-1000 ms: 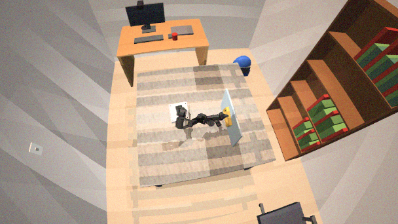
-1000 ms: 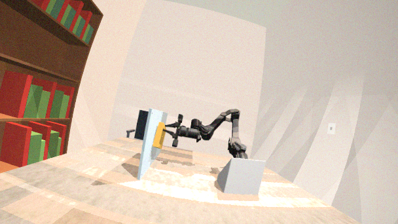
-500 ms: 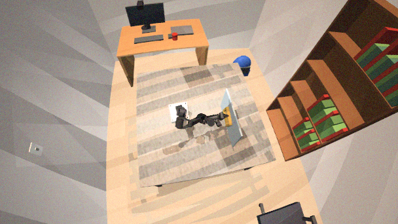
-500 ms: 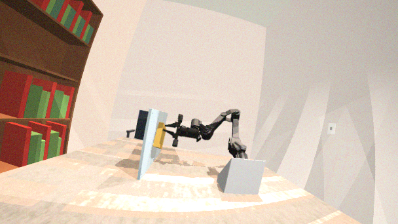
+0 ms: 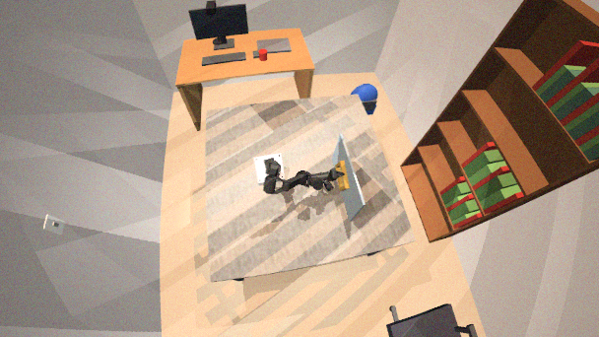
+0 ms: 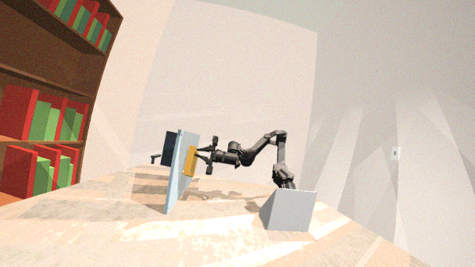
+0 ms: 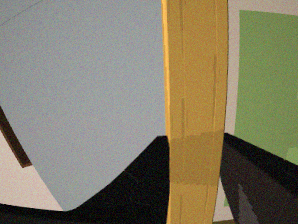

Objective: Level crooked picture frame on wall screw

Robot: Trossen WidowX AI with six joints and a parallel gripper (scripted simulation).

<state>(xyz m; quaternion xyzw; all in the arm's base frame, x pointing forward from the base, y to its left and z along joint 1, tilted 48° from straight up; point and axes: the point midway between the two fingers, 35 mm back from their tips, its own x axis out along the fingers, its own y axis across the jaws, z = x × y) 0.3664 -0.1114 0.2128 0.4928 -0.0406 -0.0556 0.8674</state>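
The picture frame is 1 cm ahead of my gripper tip, 1 cm to the left of it and 5 cm below it. The rest, counted from my gripper tip: wall panel (2 cm ahead, 6 cm below).
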